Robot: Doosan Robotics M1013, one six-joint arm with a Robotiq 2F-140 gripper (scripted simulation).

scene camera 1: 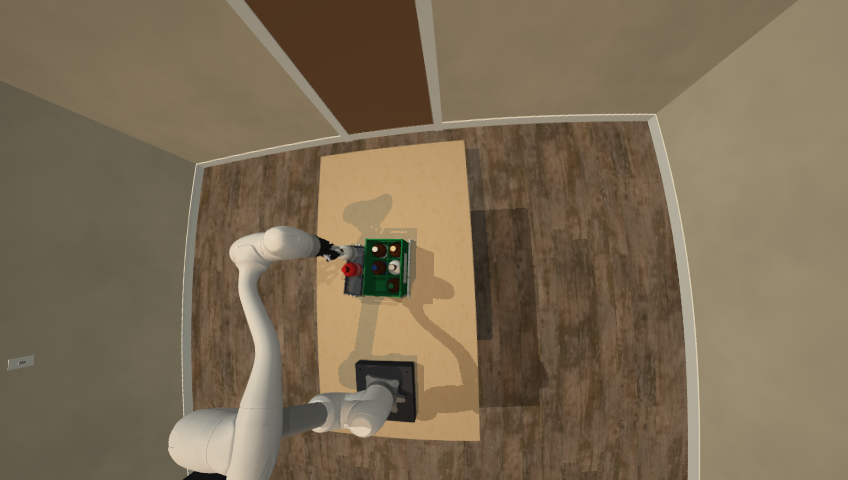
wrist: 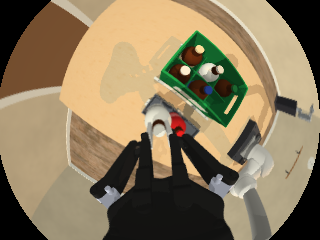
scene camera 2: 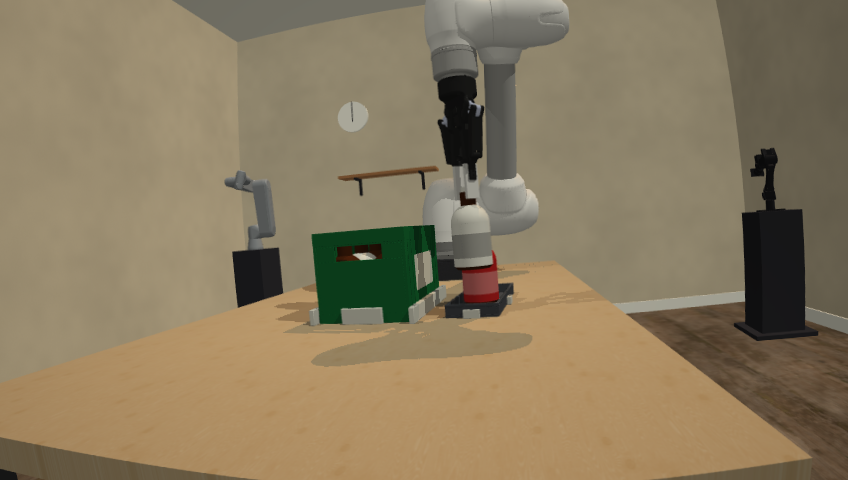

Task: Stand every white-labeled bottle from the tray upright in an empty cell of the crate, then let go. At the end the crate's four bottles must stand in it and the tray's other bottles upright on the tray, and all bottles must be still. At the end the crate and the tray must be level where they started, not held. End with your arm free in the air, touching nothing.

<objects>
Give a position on a red-labeled bottle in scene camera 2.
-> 479, 286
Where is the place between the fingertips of my gripper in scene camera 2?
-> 467, 199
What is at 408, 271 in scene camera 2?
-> A green crate.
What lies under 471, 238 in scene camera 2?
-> A white-labeled bottle.
</objects>
